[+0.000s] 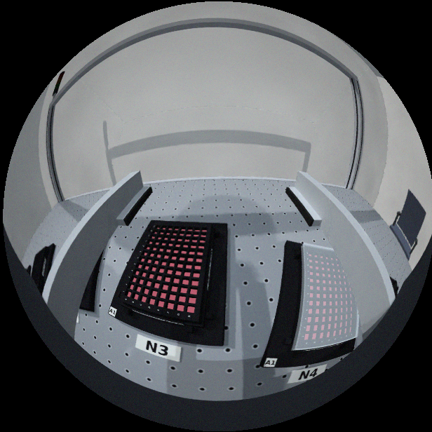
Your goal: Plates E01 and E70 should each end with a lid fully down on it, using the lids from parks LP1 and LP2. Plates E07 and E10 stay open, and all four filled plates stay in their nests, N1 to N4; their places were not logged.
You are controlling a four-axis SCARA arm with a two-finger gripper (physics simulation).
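My gripper (218, 176) is open and empty, its two pale fingers with dark pads wide apart. It hangs above the deck, with nest N3 (218, 300) between the finger lines, left of centre. A black plate (167, 270) with pink wells sits in N3, and no lid shows on it. To the right, nest N4 (280, 305) holds a plate under a clear, pale lid (327, 297); the lid looks level over the wells. The right finger partly hides N4's far side. No plate name is readable. LP1 and LP2 labels do not show.
Part of a black nest (90, 290) shows beside the left finger, and another dark piece (42, 265) stands beyond it at the far left. The deck (250, 257) is grey with holes. A dark chair (410, 220) stands off the deck at the right.
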